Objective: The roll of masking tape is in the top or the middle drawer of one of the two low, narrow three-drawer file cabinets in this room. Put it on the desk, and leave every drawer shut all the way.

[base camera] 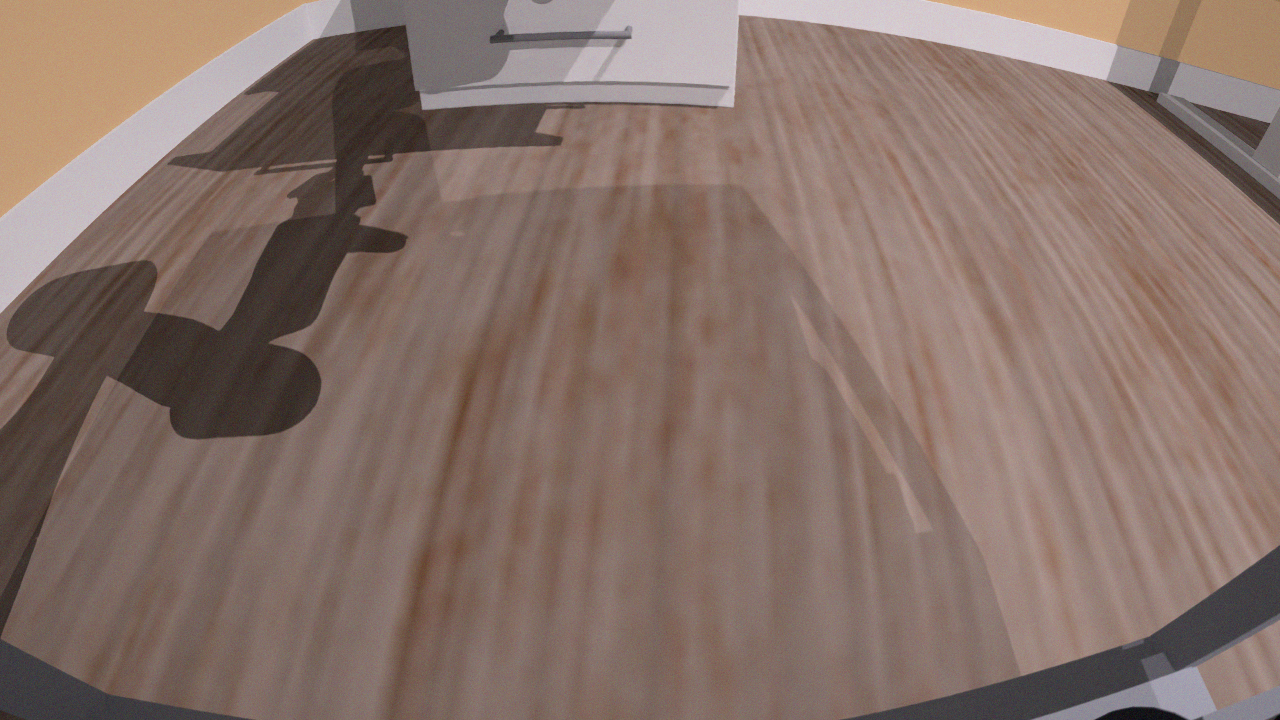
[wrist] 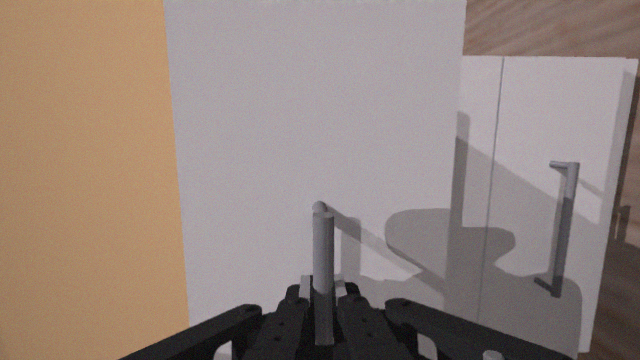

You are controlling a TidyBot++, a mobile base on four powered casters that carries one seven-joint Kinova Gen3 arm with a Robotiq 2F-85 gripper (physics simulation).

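Observation:
My gripper [wrist: 322,292] is shut on the upright-looking grey bar handle [wrist: 323,240] of the top drawer. That drawer's white front [wrist: 300,110] stands out in front of the file cabinet [base camera: 684,58], so the drawer is open; how far I cannot tell. The bottom drawer [wrist: 540,110] shows behind it at the right of the wrist view, with its own bar handle [base camera: 561,36] [wrist: 565,225], and looks shut. A strip of the middle drawer [wrist: 480,90] shows, its front flush with the bottom one. The drawer's inside is hidden. The masking tape and the desk cannot be made out.
Orange walls [base camera: 134,71] [wrist: 85,150] with a white baseboard [base camera: 116,143] stand left of and behind the cabinet. A grey base rail [base camera: 1221,143] lies at the far right of the wood floor [base camera: 626,402]. Shadows of the arm and drawer fall on the floor at the left.

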